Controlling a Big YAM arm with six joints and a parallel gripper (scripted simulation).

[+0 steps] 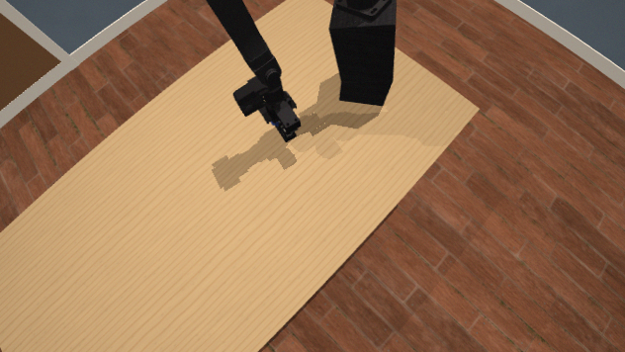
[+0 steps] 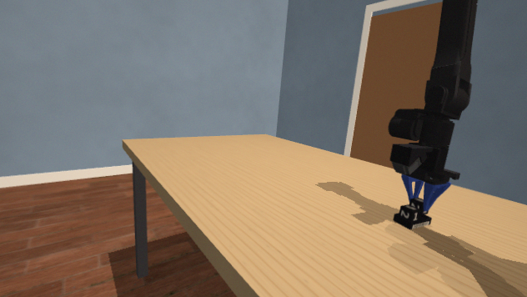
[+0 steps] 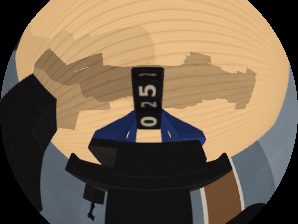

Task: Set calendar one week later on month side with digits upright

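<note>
The black tray is 2 cm to the left of my hand and 3 cm below it. Round my hand: black cube (1 cm ahead, 3 cm to the left, 2 cm below); black date cube (right at my hand).
</note>
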